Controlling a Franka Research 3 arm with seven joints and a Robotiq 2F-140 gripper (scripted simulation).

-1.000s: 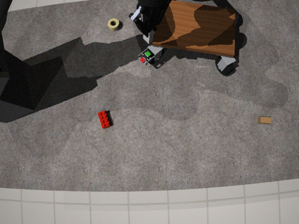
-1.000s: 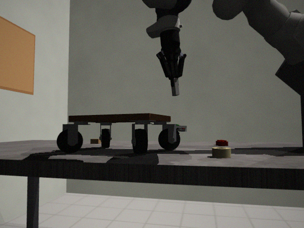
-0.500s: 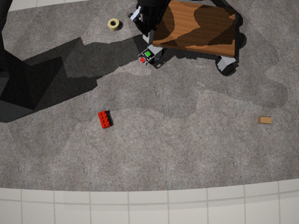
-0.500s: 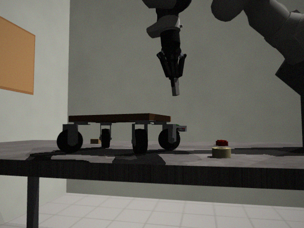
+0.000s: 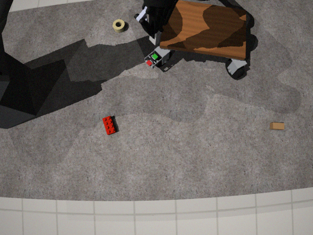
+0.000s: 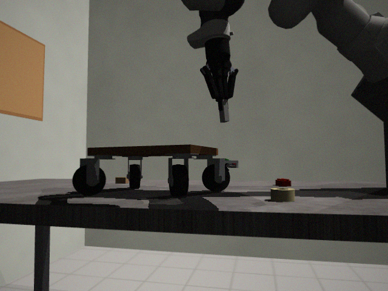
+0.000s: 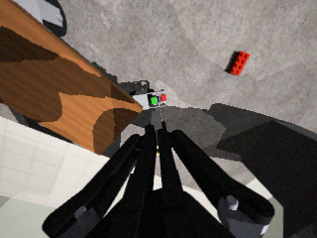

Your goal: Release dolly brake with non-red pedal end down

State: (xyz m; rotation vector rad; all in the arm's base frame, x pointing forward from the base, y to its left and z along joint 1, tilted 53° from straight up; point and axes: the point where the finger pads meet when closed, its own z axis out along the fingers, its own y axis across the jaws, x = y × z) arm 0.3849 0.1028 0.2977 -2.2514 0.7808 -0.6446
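Right now my hand is 10 mm past the brake pedal, 10 mm to the left of it and 160 mm above it. The rest, counted from my hand: red toy brick 70 mm behind, 280 mm to the right, 220 mm below; then tape roll 220 mm behind, 110 mm to the left, 230 mm below; then tan block 520 mm ahead, 30 mm to the right, 230 mm below.
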